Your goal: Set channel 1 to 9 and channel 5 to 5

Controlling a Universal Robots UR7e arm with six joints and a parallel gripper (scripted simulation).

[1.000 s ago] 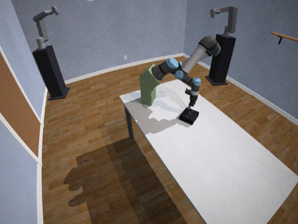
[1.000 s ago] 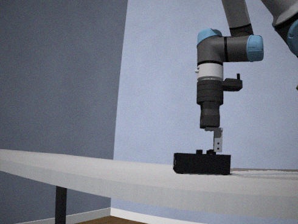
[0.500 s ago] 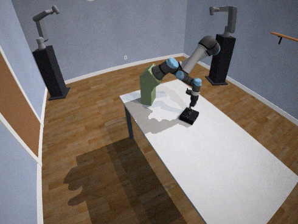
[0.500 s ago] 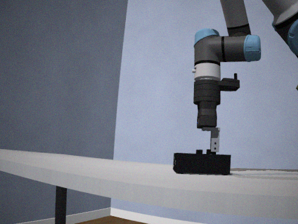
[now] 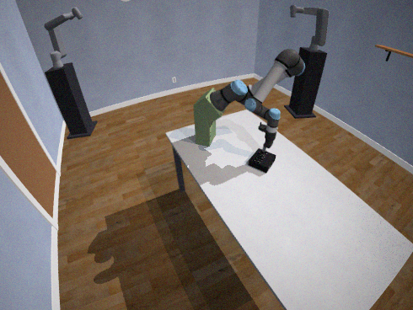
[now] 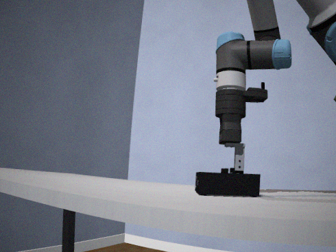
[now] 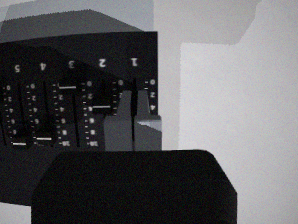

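Right now my hand is 2 cm to the left of the channel 2 fader cap, 1 cm short of it and 1 cm above it. Also, from my hand: channel 1 fader cap (1 cm to the left, 1 cm below, 1 cm ahead); channel 3 fader cap (4 cm to the right, 2 cm ahead, 1 cm below); channel 5 fader cap (8 cm ahead, 4 cm to the right, 1 cm below).
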